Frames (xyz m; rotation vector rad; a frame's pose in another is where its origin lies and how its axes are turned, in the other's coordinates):
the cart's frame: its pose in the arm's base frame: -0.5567 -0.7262 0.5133 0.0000 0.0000 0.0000
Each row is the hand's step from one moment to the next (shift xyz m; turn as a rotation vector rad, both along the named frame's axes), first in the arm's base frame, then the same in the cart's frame.
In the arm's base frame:
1: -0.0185 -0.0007 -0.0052 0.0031 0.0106 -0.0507
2: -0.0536 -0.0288 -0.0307 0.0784 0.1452 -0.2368
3: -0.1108 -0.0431 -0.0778 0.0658 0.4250 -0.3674
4: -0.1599 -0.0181 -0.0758 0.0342 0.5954 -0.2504
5: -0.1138 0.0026 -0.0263 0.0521 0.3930 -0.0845
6: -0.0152 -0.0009 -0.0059 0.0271 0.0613 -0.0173
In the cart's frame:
1: -0.0185 -0.0007 -0.0052 0.0031 0.0106 -0.0507
2: -0.0536 -0.0288 -0.0307 0.0784 0.1452 -0.2368
3: -0.1108 -0.0431 -0.0778 0.0658 0.4250 -0.3674
4: -0.1599 -0.0181 -0.0758 0.0342 0.5954 -0.2504
5: -0.1138 0.0026 -0.0263 0.0521 0.3930 -0.0845
6: -0.0152 -0.0009 -0.0059 0.0271 0.0613 -0.0173

